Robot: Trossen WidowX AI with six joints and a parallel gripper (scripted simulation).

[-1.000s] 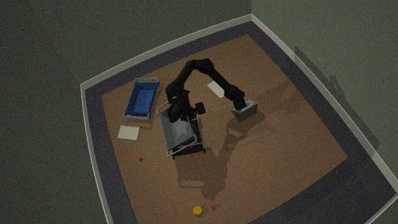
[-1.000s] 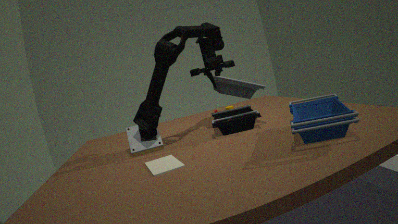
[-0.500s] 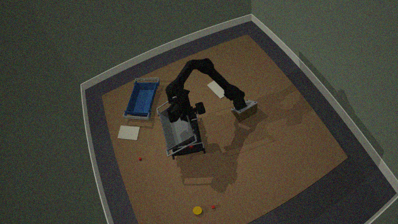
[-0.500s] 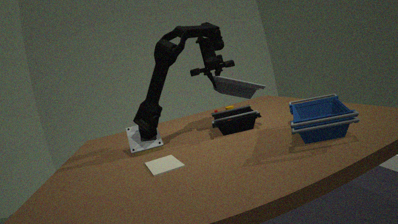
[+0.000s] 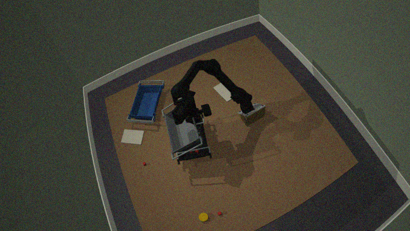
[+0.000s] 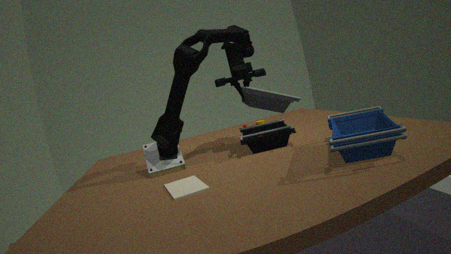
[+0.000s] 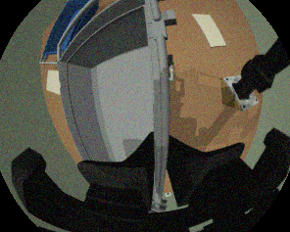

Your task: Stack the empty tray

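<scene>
Now: gripper tip 7 cm short of the grey tray and 1 cm to the left of it. Round my gripper tip: yellow disc (15 cm ahead, 46 cm to the left, 17 cm below).
</scene>
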